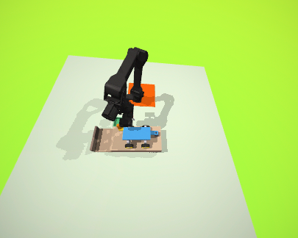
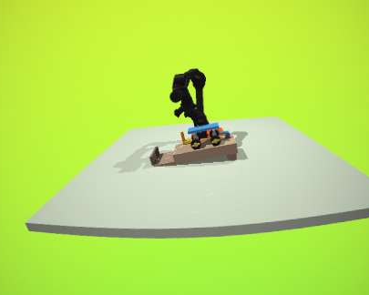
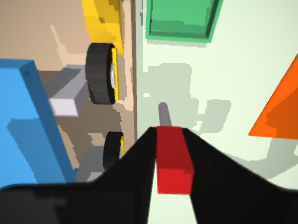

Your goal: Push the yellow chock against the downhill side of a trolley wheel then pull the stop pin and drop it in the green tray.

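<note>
The green tray lies 150 mm below my gripper tip, 70 mm to the right of it and 10 mm behind it. Round my gripper tip: yellow chock: 60 mm below, 50 mm to the right, 50 mm ahead; blue trolley: 100 mm ahead, 50 mm to the left, 30 mm below; red-headed stop pin: right at my gripper tip.
</note>
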